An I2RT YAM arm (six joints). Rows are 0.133 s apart.
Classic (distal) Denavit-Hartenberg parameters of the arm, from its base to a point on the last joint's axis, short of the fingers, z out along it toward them. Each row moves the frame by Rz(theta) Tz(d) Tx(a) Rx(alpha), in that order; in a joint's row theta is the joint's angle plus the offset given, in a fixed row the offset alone. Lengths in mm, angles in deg.
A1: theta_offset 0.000  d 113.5  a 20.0  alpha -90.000
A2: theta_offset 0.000  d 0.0  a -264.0  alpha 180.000
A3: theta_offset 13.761  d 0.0  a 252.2  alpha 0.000
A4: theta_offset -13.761  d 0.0  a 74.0  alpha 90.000
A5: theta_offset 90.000  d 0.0  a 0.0  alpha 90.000
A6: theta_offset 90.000  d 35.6  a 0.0  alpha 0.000
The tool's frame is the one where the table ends.
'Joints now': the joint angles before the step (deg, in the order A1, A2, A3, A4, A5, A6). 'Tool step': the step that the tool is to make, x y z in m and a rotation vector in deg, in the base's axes. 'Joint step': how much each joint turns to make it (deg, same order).
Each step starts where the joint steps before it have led.
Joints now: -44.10 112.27 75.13 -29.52 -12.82 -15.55
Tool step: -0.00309 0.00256 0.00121 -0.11 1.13 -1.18
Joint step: 0.07 -0.77 -0.65 -0.68 1.28 0.83
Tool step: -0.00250 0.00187 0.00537 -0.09 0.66 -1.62
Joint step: 0.04 -1.05 -0.09 -1.11 1.12 1.36
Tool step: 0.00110 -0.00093 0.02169 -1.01 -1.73 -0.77
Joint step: 0.00 -1.96 2.17 -2.02 -0.12 0.91
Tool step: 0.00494 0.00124 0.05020 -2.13 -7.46 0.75
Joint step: 0.33 -4.13 4.76 -1.74 -3.39 1.38
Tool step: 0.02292 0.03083 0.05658 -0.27 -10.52 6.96
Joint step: 5.05 -4.03 5.51 -0.67 -6.54 2.54
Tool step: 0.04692 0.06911 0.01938 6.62 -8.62 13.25
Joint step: 11.52 -0.39 1.73 4.23 -8.59 6.40
